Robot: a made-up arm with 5 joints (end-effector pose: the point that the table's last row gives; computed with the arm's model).
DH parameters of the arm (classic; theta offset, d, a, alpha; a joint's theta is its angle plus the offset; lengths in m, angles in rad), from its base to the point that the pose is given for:
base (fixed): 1.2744 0 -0.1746 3.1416
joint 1: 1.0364 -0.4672 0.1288 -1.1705
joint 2: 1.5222 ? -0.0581 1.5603
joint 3: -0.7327 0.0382 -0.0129 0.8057
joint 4: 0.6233 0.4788 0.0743 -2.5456
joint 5: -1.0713 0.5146 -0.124 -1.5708
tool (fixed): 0 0.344 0 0
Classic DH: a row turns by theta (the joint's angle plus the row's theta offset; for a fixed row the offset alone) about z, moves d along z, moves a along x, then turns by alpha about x.
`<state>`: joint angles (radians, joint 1 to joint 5).
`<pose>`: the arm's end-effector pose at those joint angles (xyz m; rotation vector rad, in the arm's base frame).
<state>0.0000 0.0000 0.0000 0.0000 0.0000</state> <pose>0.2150 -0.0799 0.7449 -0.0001 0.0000 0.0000</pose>
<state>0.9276 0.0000 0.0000 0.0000 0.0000</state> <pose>0.1783 -0.3276 0.7449 0.0000 0.0001 -0.9276</pose>
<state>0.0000 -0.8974 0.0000 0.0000 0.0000</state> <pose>0.3285 0.0321 0.5511 -0.1949 0.8032 0.3498</pose>
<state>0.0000 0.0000 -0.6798 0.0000 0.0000</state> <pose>0.1662 0.1207 0.7815 -0.6584 -0.1661 0.0332</pose>
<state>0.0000 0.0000 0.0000 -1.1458 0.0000</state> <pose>-0.0833 0.1028 0.7603 -0.5646 -0.9482 0.3081</pose>
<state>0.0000 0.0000 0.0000 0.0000 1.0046</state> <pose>-0.0178 -0.0799 0.4808 0.0000 -1.0046 0.0001</pose>
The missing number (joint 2, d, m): -0.1661
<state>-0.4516 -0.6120 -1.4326 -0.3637 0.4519</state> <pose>-0.2047 0.1520 0.6030 -1.1245 -0.9280 1.6643</pose>
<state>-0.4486 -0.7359 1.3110 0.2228 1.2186</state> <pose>-0.2084 -0.0602 0.4883 0.6365 0.2887 -0.3755</pose>
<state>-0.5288 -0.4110 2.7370 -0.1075 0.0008</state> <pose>-0.1240 0.0218 0.1447 2.0339 1.4541 -0.4551</pose>
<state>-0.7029 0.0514 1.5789 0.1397 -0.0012</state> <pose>0.1750 0.0215 0.2910 1.3773 1.0015 0.5218</pose>
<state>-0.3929 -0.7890 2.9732 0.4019 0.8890</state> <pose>-0.2084 0.0123 0.5075 1.5713 1.4561 -1.6520</pose>
